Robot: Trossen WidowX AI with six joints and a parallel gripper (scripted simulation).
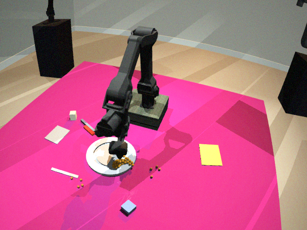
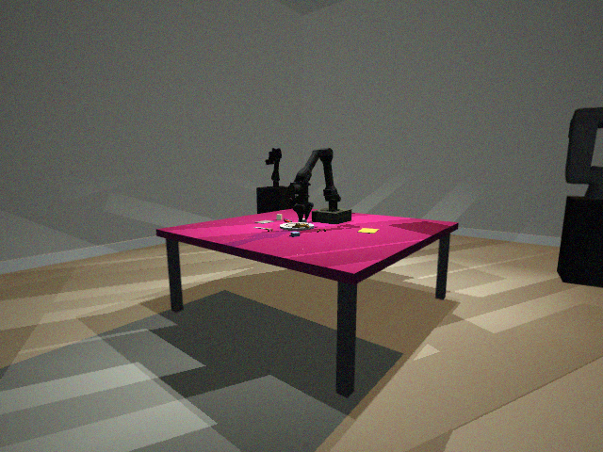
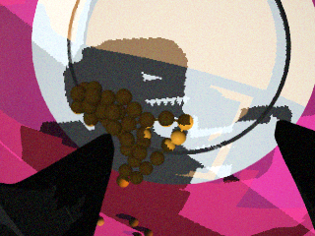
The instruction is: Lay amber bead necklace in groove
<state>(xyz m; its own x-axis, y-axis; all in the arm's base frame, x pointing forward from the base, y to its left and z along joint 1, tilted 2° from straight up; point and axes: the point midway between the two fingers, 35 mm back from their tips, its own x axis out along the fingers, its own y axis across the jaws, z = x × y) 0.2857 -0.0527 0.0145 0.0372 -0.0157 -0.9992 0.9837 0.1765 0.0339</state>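
The round bead board is 1 cm ahead of my gripper tip, 4 cm to the right of it and 3 cm below it. From my gripper tip the other things lie so: white block 14 cm behind, 9 cm to the right, 3 cm below; blue block 22 cm ahead, 8 cm to the left, 3 cm below; red-handled tool 12 cm behind, 19 cm to the right, 3 cm below.
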